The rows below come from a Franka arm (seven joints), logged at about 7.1 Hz.
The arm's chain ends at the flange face. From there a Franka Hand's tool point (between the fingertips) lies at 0.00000 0.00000 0.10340 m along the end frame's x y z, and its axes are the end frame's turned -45 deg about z.
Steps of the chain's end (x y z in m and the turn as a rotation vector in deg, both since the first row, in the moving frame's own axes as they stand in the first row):
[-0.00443, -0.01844, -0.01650, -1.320, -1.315, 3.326]
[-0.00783, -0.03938, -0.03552, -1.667, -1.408, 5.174]
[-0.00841, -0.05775, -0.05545, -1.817, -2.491, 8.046]
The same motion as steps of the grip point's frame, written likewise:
[0.00655, -0.01626, -0.01655, -0.004, -1.863, 3.326]
[0.01838, -0.03323, -0.03559, -0.183, -2.174, 5.174]
[0.02947, -0.04802, -0.05560, 0.477, -3.046, 8.046]

